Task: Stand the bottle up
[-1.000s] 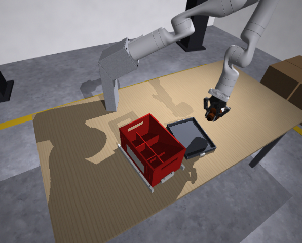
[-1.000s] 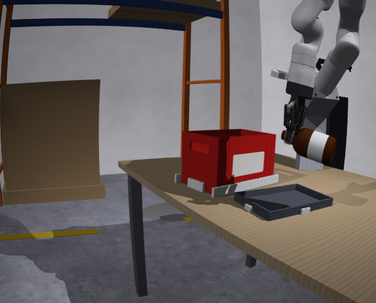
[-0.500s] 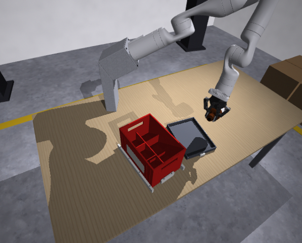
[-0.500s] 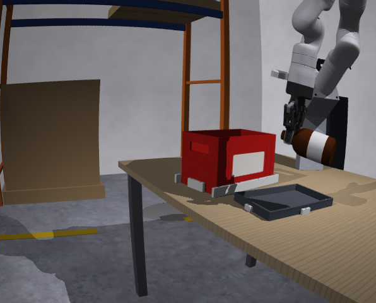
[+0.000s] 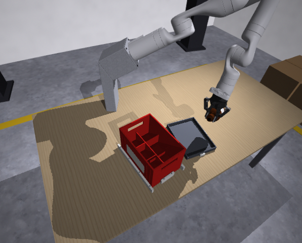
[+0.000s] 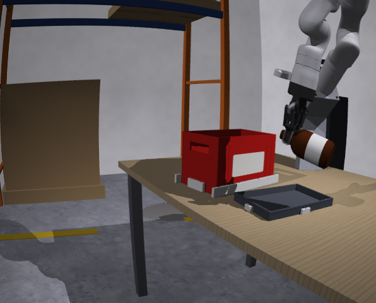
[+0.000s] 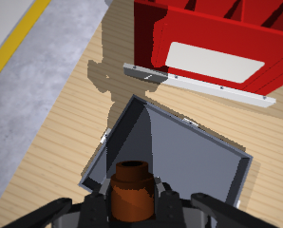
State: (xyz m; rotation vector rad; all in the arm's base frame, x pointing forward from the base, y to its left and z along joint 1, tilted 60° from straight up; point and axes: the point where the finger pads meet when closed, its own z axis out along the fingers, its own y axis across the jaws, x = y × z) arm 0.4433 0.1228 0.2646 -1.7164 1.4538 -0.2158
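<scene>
My hand is 40 mm to the right of the brown bottle, 30 mm past it and 20 mm above it. From my hand the other things lie so: dark grey tray: 190 mm below, 50 mm to the right, 40 mm behind; red crate: 320 mm to the right, 120 mm below, 10 mm ahead.
</scene>
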